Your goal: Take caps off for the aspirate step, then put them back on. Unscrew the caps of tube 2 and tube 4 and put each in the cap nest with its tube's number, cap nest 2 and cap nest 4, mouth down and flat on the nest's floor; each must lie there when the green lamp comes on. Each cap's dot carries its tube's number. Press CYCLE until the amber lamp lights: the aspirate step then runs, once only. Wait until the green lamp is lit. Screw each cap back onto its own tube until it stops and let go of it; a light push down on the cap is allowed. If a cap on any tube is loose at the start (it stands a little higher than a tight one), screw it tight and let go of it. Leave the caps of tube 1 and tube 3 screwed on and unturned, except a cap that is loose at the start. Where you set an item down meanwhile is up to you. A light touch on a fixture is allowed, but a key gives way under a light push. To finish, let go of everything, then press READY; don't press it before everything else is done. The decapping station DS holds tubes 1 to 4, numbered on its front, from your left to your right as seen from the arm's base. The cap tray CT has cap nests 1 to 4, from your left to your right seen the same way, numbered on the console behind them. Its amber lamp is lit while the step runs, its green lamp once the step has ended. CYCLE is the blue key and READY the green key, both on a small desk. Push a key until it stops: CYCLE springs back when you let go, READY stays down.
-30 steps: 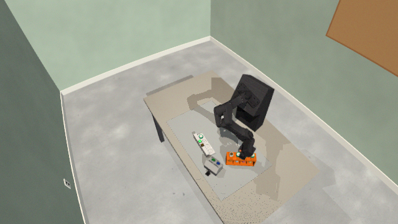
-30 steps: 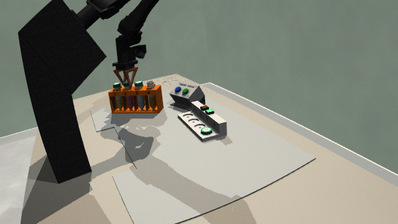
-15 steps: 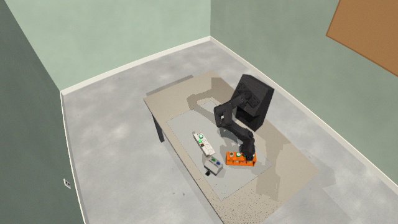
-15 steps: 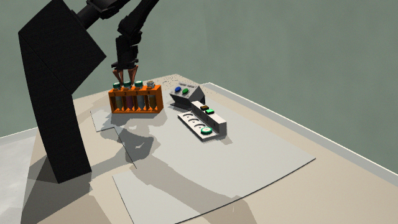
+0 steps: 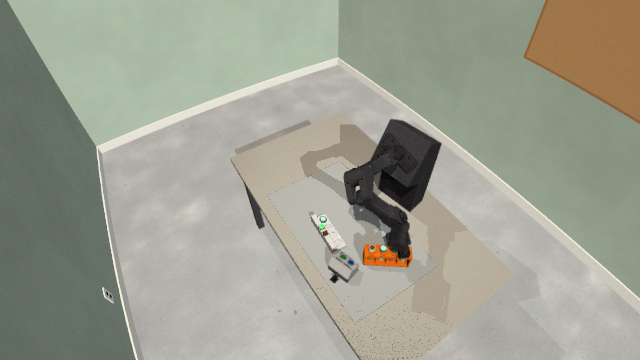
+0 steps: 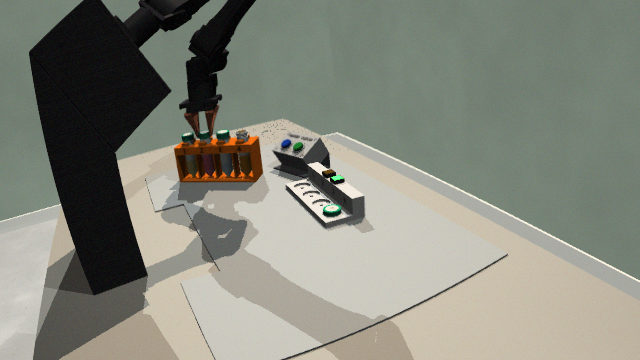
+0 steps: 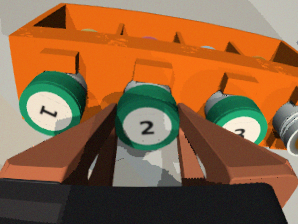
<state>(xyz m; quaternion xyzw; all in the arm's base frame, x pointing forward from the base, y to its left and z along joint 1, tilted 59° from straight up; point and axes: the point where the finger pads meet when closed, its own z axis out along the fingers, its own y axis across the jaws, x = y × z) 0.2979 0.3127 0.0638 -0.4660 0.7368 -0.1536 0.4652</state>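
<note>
My hand is 50 mm past the cap 1 and 20 mm to the right of it. The rest, counted from my hand: green ready key (230 mm ahead, 60 mm to the right, 50 mm below); blue cycle key (200 mm ahead, 50 mm below, 20 mm to the right).
</note>
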